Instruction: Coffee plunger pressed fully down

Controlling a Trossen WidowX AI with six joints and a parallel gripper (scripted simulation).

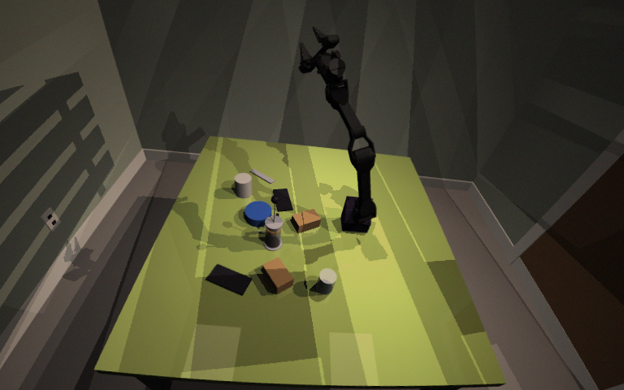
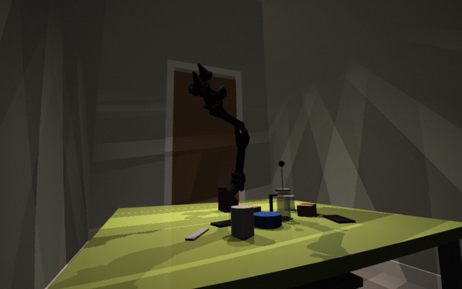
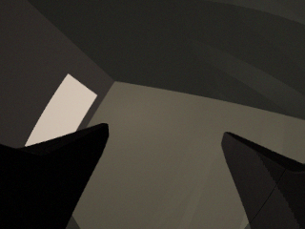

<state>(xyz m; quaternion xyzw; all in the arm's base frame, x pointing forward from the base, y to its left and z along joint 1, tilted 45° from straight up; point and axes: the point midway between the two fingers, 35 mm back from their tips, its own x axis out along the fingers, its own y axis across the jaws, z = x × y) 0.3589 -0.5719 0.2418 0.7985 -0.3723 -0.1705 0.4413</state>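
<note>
Right now my gripper tip is 59 cm above the coffee press, 40 cm to the right of it and 2 cm short of it. From my gripper tip the other things lie so: blue disc 69 cm below, 28 cm to the left, 12 cm ahead; then grey bar 71 cm below, 16 cm ahead, 1 cm to the right.
</note>
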